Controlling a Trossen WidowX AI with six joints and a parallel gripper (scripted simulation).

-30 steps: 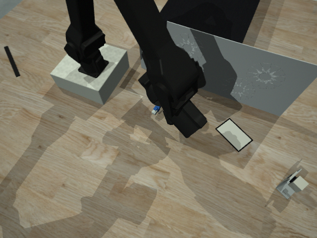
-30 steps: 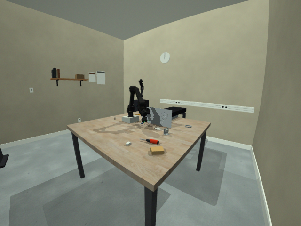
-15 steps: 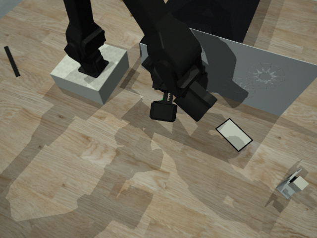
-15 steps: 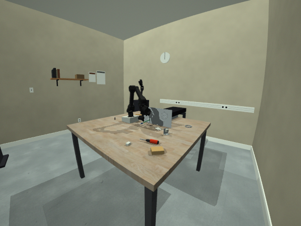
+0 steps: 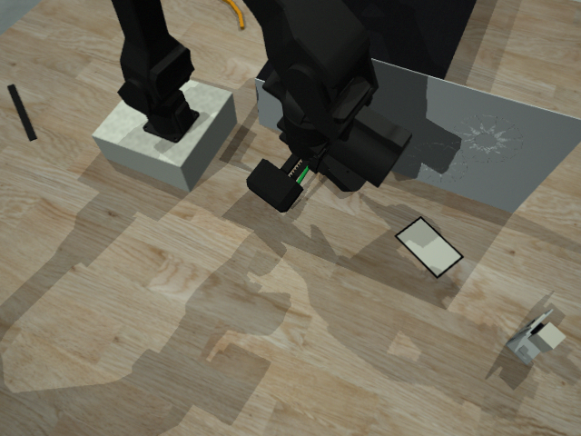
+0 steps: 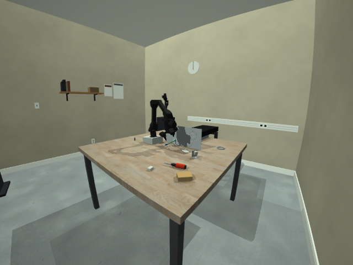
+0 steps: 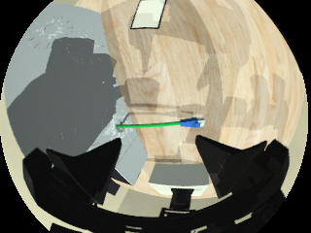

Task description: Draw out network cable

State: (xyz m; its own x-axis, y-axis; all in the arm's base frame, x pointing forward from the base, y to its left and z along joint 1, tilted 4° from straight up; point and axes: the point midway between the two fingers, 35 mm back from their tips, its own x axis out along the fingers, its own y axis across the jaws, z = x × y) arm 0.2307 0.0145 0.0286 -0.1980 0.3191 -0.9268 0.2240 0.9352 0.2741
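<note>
Right now the blue plug is 2 cm behind my hand, 3 cm to the right of it and 9 cm below it. The rest, counted from my hand: screwdriver (34 cm ahead, 31 cm to the right, 10 cm below); then orange cable (39 cm behind, 33 cm to the left, 11 cm below); then white rectangle (20 cm ahead, 11 cm below).
</note>
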